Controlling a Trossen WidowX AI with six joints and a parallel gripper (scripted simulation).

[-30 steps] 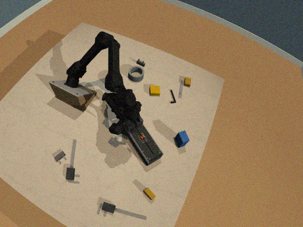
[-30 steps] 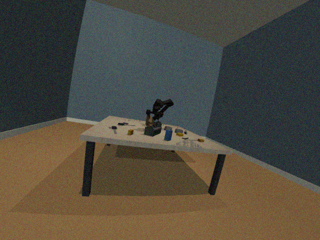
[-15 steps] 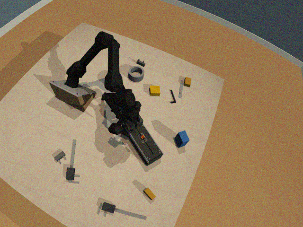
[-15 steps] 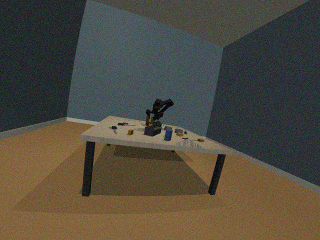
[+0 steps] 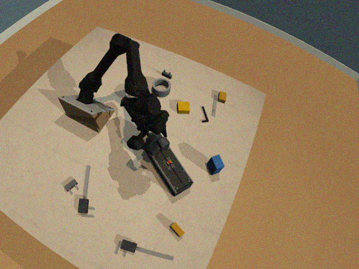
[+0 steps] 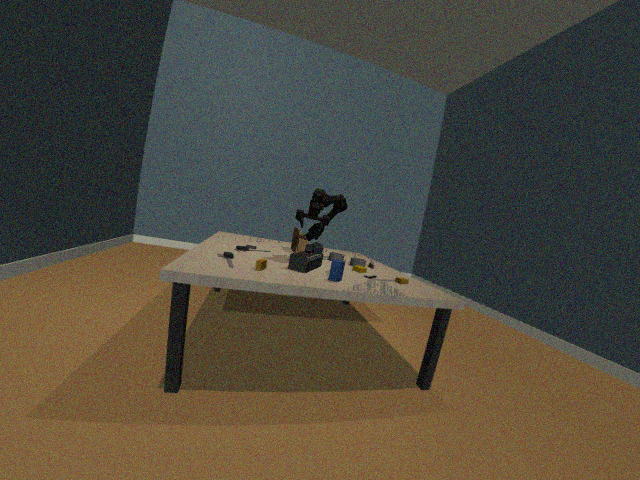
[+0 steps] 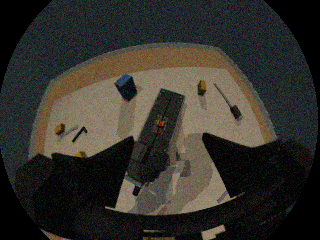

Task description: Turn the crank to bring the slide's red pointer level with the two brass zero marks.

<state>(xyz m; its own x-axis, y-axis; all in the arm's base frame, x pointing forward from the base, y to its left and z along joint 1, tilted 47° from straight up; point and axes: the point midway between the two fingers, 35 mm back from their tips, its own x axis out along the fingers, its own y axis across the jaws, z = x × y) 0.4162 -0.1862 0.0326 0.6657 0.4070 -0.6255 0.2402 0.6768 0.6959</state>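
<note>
Right now the crank handle is 13 cm below my gripper tip, 10 cm to the left of it and 10 cm behind it. From my gripper tip the other things lie so: yellow block 34 cm to the left, 18 cm below, 1 cm ahead; red pointer 11 cm below, 5 cm ahead, 1 cm to the right; blue cube 25 cm ahead, 15 cm below, 8 cm to the left.
</note>
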